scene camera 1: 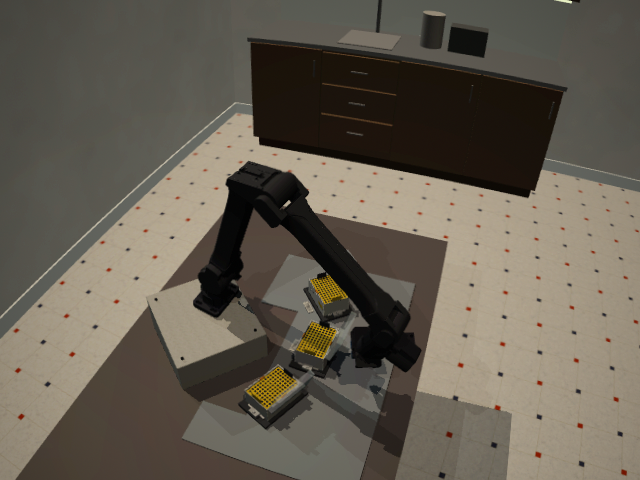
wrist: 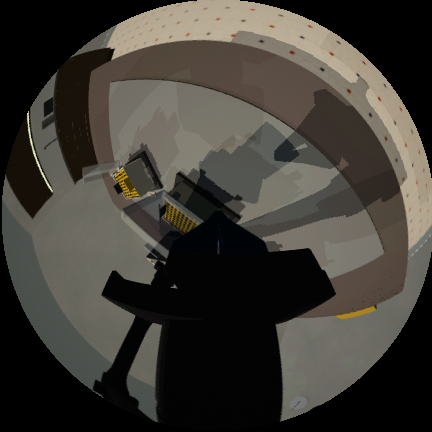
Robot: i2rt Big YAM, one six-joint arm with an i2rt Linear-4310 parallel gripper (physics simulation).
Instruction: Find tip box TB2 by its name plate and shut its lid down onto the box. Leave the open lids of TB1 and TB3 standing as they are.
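Frame: origin at the arm's base, x ahead, y left, z up, level; metres.
Seen in the pictures: gripper, between the fingertips: (scene camera 1: pixel 355 355) (wrist: pixel 217 215); arm's base, origin of its link: (scene camera 1: pixel 216 297).
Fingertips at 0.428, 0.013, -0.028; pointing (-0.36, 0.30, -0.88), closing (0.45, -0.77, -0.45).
Observation:
Offsets run from my fingertips to a thing's top centre, as dx, dy, dz. "spot": to the spot under its first point. Level surfaces: height alone.
Three tip boxes with yellow tip racks stand in a row: a far one {-0.185, +0.231, -0.015} (scene camera 1: pixel 328 289) (wrist: pixel 128 184), a middle one (scene camera 1: pixel 316 342) (wrist: pixel 180 216) and a near one {-0.156, -0.170, -0.015} (scene camera 1: pixel 271 387). Their name plates are too small to read here, so I cannot tell which is TB2. A clear lid {spot: -0.165, +0.305, +0.001} (wrist: pixel 100 171) stands open at the far box in the wrist view. The near box's clear lid {spot: -0.063, -0.155, +0.039} (scene camera 1: pixel 308 380) is open too. A pale see-through panel shows beside the middle box; its exact tilt is unclear. My gripper (scene camera 1: pixel 368 362) (wrist: pixel 217 215) is shut and empty, beside the middle box on the side away from the arm's base.
The boxes stand on a grey mat {dz -0.090} (scene camera 1: pixel 232 434) (wrist: pixel 150 95) over a brown surface {dz -0.092} (scene camera 1: pixel 129 408). The arm's pale base block (scene camera 1: pixel 206 351) is left of them. The arm passes over the mat near the far box. A brown cabinet (scene camera 1: pixel 356 118) stands at the back.

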